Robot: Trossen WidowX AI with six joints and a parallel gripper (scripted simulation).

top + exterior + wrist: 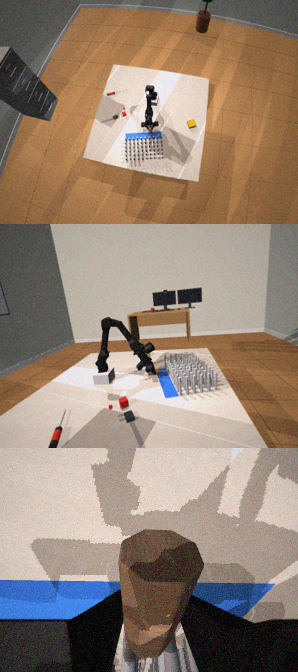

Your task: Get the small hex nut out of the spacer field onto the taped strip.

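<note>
Right now the blue taped strip is 7 cm ahead of my gripper tip, 7 cm to the right of it and 3 cm below it. Round my gripper tip: tiny red cube: 25 cm behind, 33 cm to the right, 2 cm below; then yellow block: 9 cm behind, 46 cm to the left, 1 cm below; then hex nut: 22 cm ahead, 2 cm to the left, 2 cm below.
</note>
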